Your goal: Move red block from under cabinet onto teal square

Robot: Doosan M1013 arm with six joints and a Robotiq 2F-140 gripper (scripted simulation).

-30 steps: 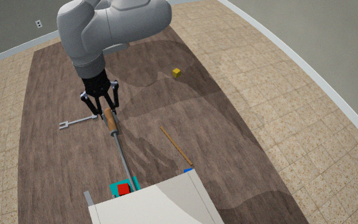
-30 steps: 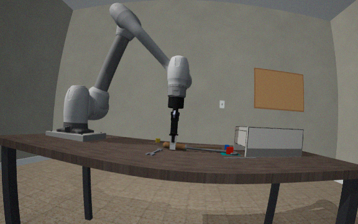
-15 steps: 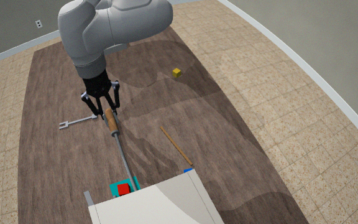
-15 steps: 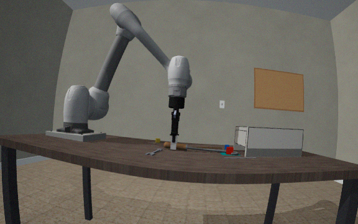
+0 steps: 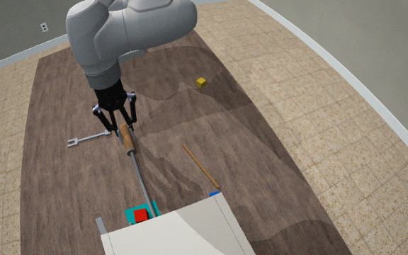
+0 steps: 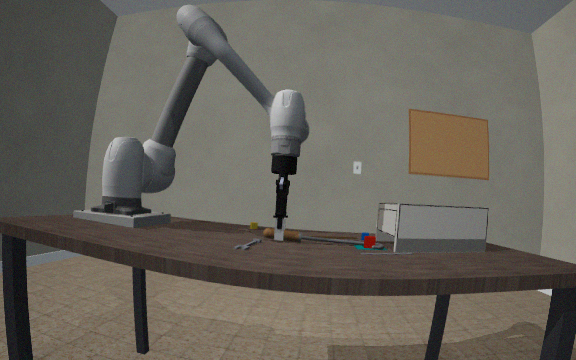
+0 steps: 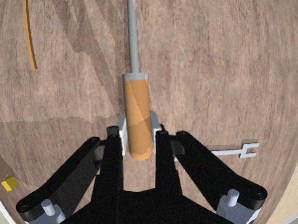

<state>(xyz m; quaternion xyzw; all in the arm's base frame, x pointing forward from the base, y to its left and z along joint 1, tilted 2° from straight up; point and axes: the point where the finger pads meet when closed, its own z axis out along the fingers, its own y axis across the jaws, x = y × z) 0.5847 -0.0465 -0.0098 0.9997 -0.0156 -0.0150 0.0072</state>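
Right now the hook tool is 130 mm ahead of my hand, 40 mm to the right of it and 20 mm below it. Also, from my hand: grey wrench 70 mm behind, 130 mm to the right, 40 mm below; thin wooden stick 180 mm ahead, 170 mm to the left, 40 mm below; red block 270 mm ahead, 40 mm to the right, 20 mm below.
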